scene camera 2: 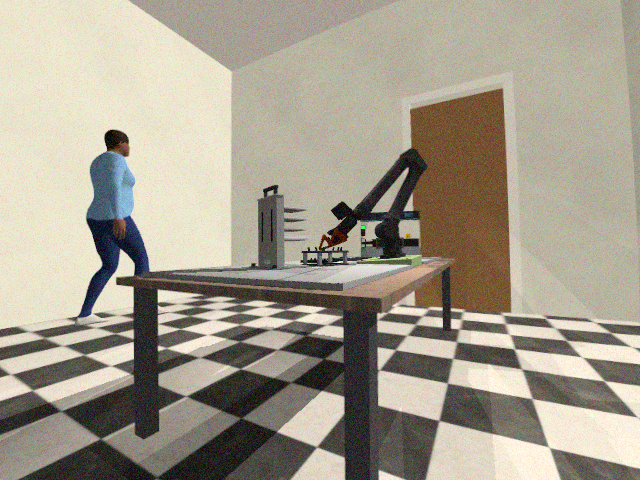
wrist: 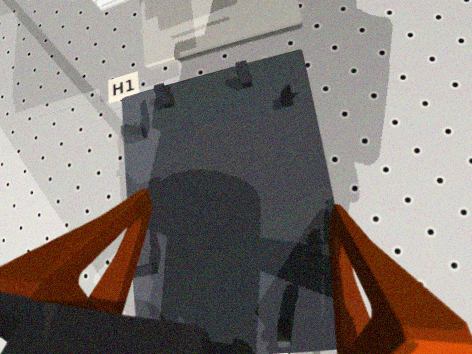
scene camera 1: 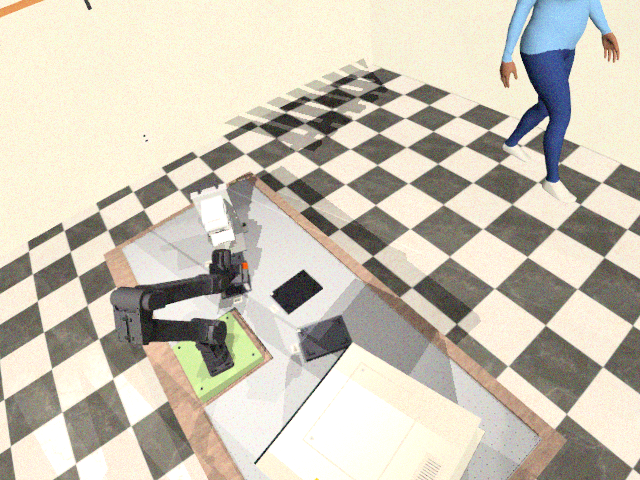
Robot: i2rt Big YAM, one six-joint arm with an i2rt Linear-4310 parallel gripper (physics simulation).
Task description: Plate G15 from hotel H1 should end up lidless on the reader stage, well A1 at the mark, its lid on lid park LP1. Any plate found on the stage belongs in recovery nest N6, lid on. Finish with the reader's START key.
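Pixels of known places: gripper, between the fingertips: (scene camera 2: 324, 248) (wrist: 238, 205) (scene camera 1: 232, 268); arm's base, origin of its link: (scene camera 2: 393, 257) (scene camera 1: 217, 358).
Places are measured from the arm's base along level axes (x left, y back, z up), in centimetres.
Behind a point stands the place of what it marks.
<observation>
My gripper (scene camera 2: 324, 244) {y -18.3, x 29.9, z 4.8 cm} (wrist: 238, 205) {y -18.3, x 29.9, z 4.8 cm} is open and empty, tilted low over a raised dark stand (scene camera 2: 337, 251) {y -11.1, x 30.6, z 3.3 cm} (wrist: 225, 140) {y -18.8, x 33.9, z 3.6 cm} with small upright pegs. Its orange fingertips appear near the stand's two long sides in the wrist view. Hotel H1 is the grey tower (scene camera 2: 270, 232) {y -21.6, x 57.8, z 10.6 cm} beside the stand, with thin pale shelves (scene camera 2: 294, 238) {y -17.3, x 49.7, z 8.5 cm}; it also shows as a white tower (scene camera 1: 212, 209) {y -21.6, x 47.2, z 21.1 cm}. An "H1" label (wrist: 123, 86) {y -10.9, x 45.6, z -2.3 cm} lies at the stand's corner. The reader (scene camera 1: 382, 408) {y -32.2, x -50.5, z 27.0 cm} is the large cream box. Plate G15, its lid and the START key cannot be made out.
A flat black pad (scene camera 1: 297, 290) {y -35.9, x 10.5, z -1.3 cm} and a dark grey tray (scene camera 1: 325, 338) {y -34.7, x -12.8, z -1.1 cm} lie between the stand and the reader; their labels are unreadable. The arm stands on a green base (scene camera 1: 240, 346) {y -8.5, x 0.1, z -0.4 cm} (scene camera 2: 408, 260) {y 12.4, x 13.5, z -0.7 cm}. A person (scene camera 1: 550, 77) (scene camera 2: 111, 186) is beyond the table (scene camera 2: 248, 290) {y 5.2, x 89.0, z -4.1 cm}.
</observation>
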